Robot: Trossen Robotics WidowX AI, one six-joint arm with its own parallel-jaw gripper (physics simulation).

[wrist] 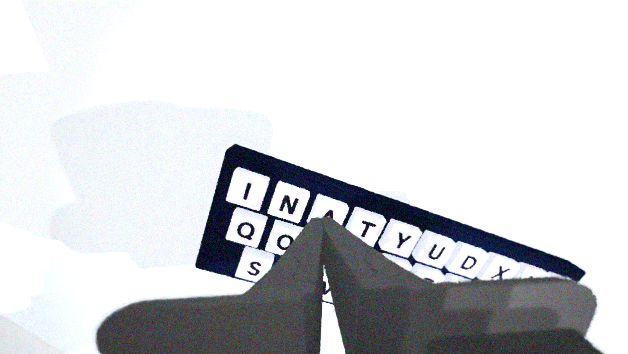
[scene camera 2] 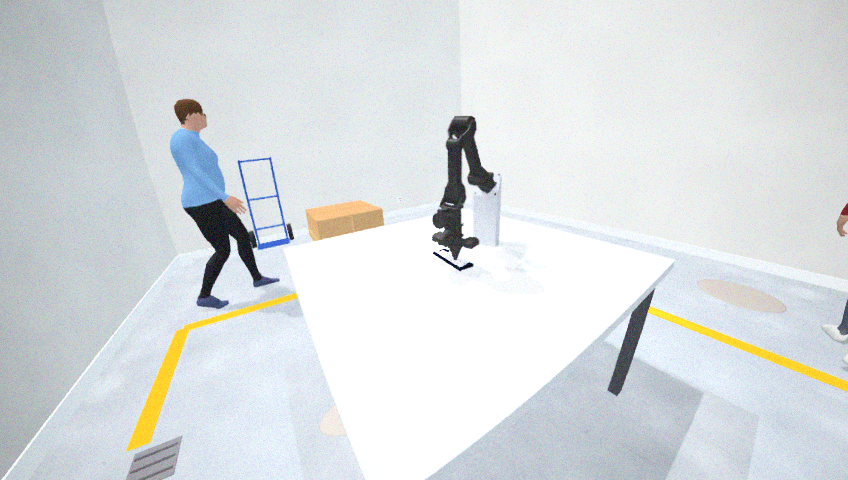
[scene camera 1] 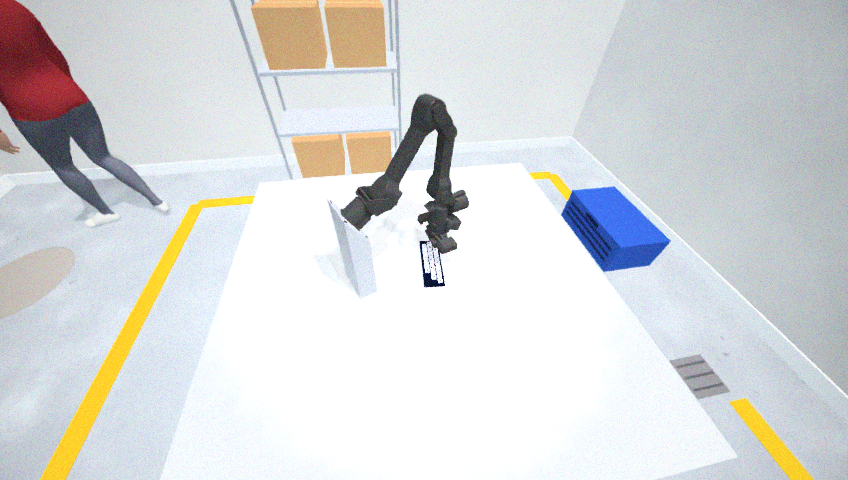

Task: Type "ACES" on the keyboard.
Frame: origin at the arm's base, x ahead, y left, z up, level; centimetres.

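Seen in the pictures: gripper, fingertip midpoint: [wrist: 320,226] [scene camera 2: 455,259] [scene camera 1: 435,247]; arm's base, origin of the base link: [scene camera 2: 487,185] [scene camera 1: 349,220].
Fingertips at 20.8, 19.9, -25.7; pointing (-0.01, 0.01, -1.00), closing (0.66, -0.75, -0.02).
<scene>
Offsets run from my fingertips to a thing's top centre, as dx, dy, dz. Level surfaces: height alone.
The dark blue keyboard {+0.0, -5.6, -0.8} [scene camera 1: 434,283] [scene camera 2: 465,267] [wrist: 320,181] with white letter keys lies on the white table {dz -2.6} [scene camera 1: 416,380] [scene camera 2: 404,356]. My gripper [scene camera 1: 445,248] [scene camera 2: 455,257] [wrist: 320,226] is shut and empty, pointing down at the keyboard. In the wrist view its fingertips overlap the lower part of the A key {+0.3, -0.3, -0.8} [wrist: 334,203], between N and T in the outer row; whether they touch it I cannot tell. The S key {-4.3, +0.8, -0.8} [wrist: 254,268] shows left of the fingers. I cannot make out the C and E keys; the fingers hide much of the two inner rows.
A white upright panel [scene camera 1: 355,258] [scene camera 2: 487,217] stands by the arm's base. Off the table are a blue box [scene camera 1: 624,223], a shelf rack [scene camera 1: 330,71] with cartons, a blue hand truck [scene camera 2: 273,244], a carton [scene camera 2: 346,221], a person in blue [scene camera 2: 196,172] and a person in red [scene camera 1: 38,77].
</scene>
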